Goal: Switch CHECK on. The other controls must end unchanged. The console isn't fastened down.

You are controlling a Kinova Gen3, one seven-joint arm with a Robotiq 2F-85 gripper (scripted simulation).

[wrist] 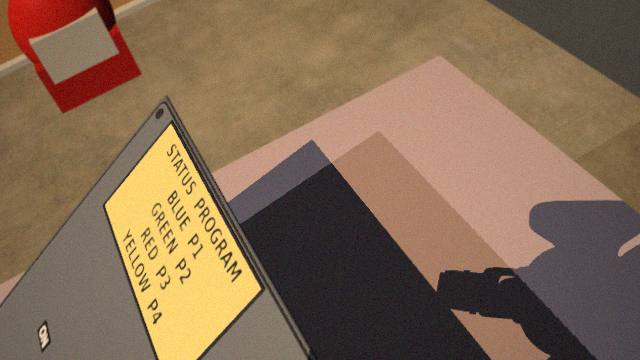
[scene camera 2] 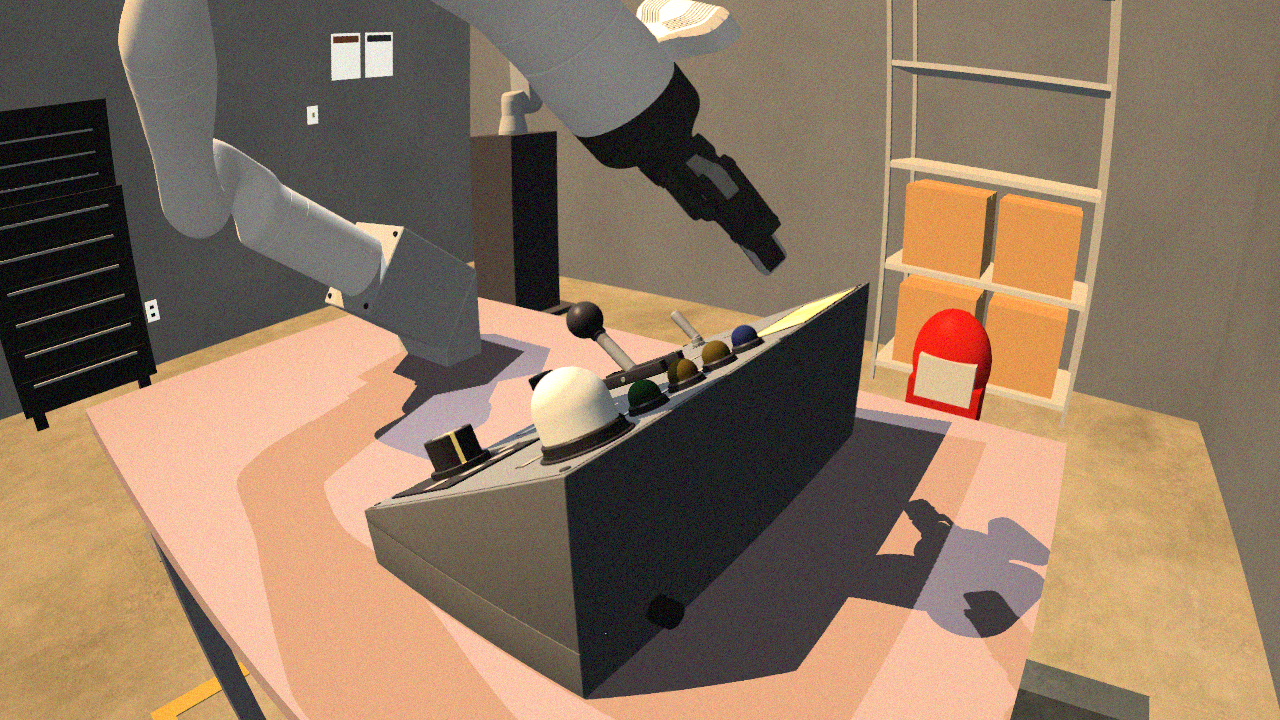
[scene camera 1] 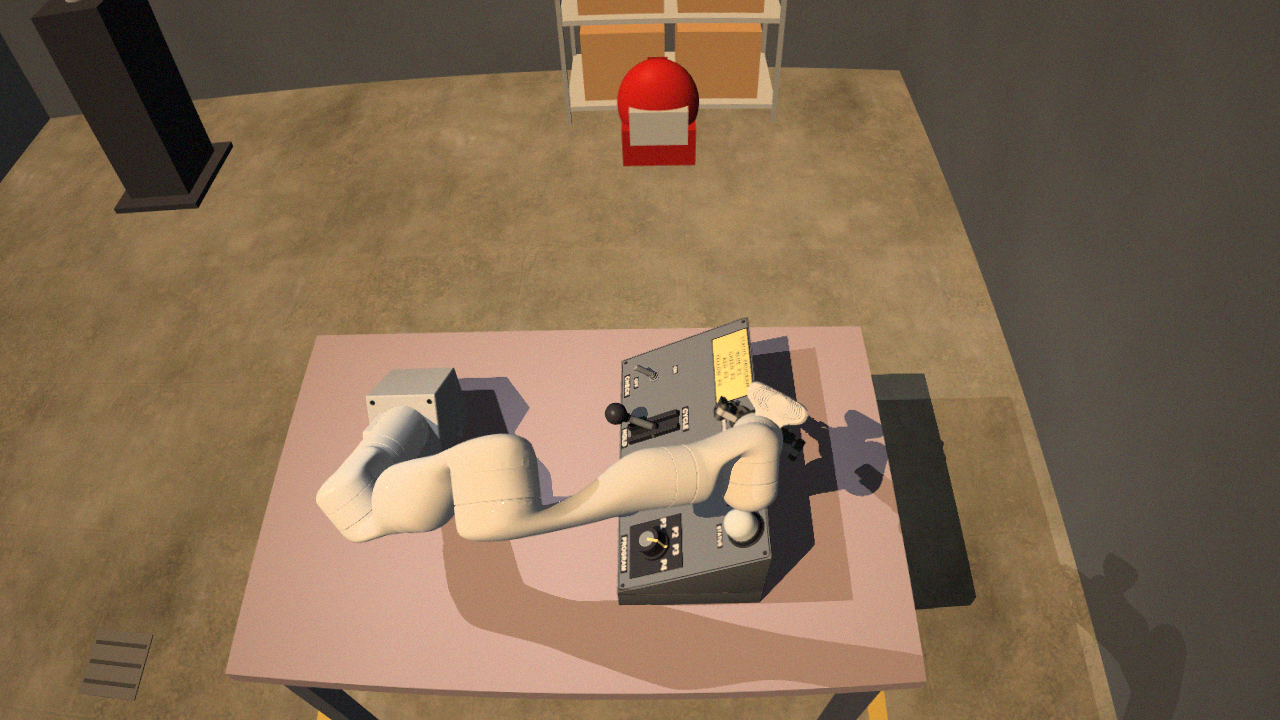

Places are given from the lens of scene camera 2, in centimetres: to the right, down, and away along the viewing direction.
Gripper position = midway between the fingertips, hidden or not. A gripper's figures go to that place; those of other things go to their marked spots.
gripper [scene camera 2: 737, 236]: 7, -9, 49
grey console [scene camera 2: 653, 481]: 1, 8, 44
